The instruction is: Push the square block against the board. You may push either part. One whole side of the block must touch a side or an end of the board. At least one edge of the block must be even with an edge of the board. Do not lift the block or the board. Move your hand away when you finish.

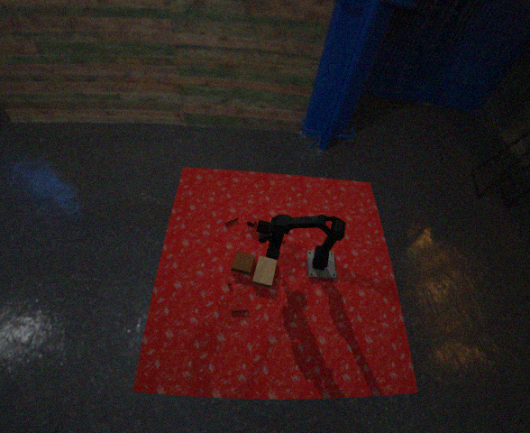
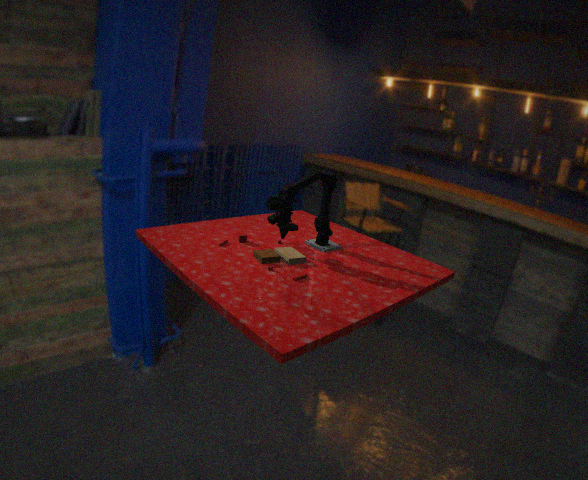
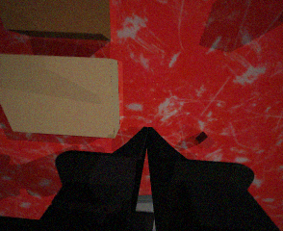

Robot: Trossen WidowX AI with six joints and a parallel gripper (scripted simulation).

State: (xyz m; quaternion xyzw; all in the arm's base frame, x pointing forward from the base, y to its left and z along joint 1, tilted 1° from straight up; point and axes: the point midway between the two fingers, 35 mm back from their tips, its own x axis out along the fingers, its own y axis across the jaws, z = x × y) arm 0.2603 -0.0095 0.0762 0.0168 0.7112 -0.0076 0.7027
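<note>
My gripper tip is now 20 mm short of the tan board, 120 mm to the right of it and 50 mm above it. From my gripper tip the other things lie so: brown square block: 140 mm ahead, 100 mm to the left, 50 mm below.
</note>
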